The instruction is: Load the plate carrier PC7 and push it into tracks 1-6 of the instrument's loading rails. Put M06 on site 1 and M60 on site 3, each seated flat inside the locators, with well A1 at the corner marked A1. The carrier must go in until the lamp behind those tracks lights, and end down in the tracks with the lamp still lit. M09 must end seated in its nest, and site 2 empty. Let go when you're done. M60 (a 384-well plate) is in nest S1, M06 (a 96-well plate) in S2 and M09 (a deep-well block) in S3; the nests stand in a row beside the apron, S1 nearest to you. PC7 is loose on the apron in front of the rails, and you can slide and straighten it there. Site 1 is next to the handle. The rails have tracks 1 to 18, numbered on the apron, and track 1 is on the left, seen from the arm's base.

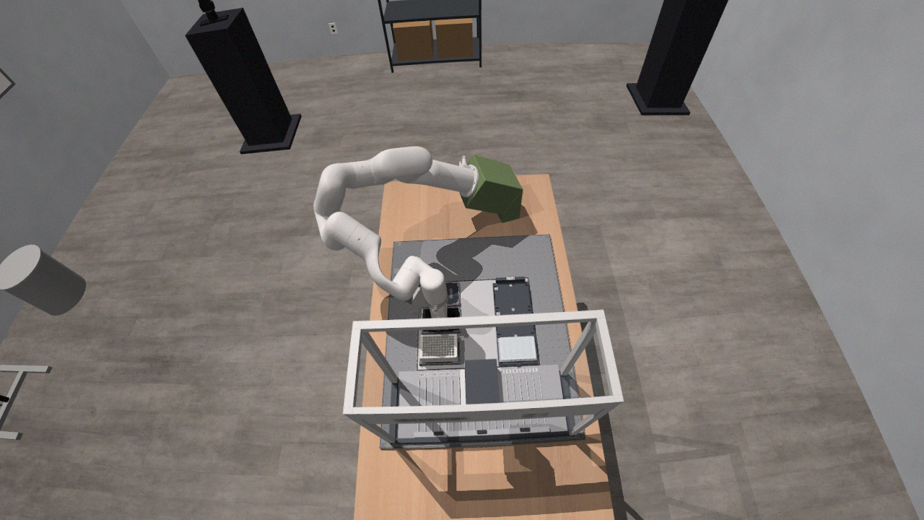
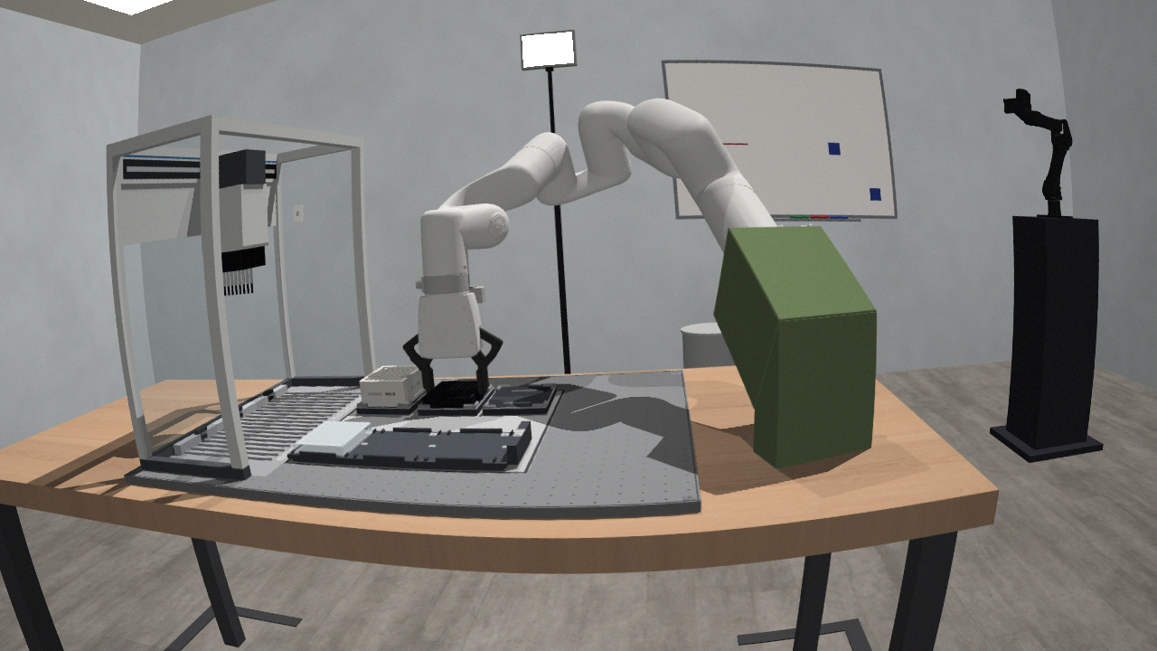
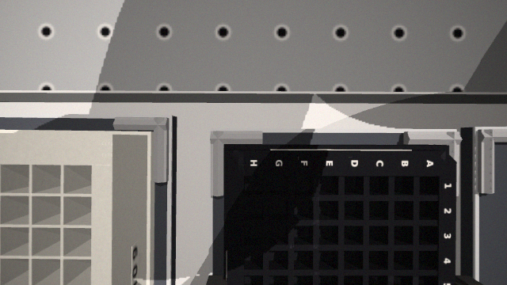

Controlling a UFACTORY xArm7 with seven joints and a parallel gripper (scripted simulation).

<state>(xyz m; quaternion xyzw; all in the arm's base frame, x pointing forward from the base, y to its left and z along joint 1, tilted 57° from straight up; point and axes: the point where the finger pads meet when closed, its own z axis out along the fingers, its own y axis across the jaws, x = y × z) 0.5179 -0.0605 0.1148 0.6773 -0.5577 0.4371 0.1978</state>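
The nest S2 lies 2 cm below my hand. Also, from my hand: black 96-well plate M06: 1 cm below; then white deep-well block M09: 11 cm ahead, 1 cm to the right; then nest S1: 11 cm behind, 2 cm below.
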